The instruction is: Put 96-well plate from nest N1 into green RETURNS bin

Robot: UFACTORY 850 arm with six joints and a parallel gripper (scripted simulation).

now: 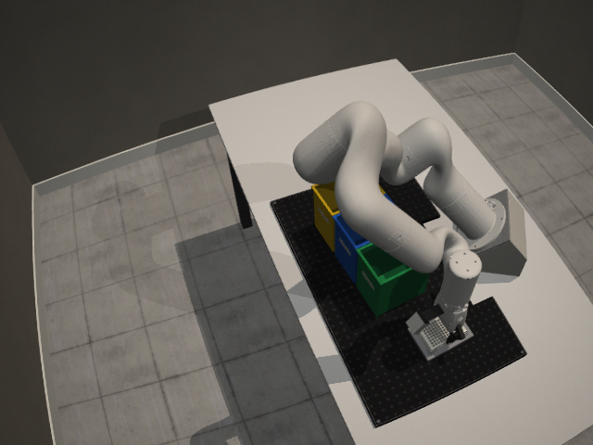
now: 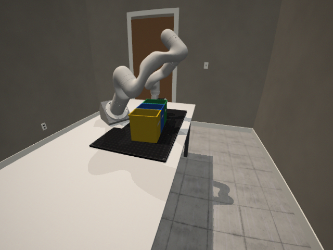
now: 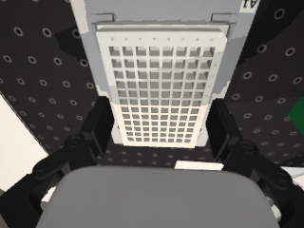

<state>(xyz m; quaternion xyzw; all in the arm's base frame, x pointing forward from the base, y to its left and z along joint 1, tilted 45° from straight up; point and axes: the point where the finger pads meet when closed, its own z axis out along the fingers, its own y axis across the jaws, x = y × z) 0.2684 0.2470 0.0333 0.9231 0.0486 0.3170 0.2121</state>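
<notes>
The white 96-well plate is 2 cm below my hand. Also, from my hand: blue bin: 34 cm to the right, 5 cm above, 4 cm ahead; then green bin: 21 cm to the right, 5 cm above, 4 cm ahead; then grey plate nest: 3 cm below.
</notes>
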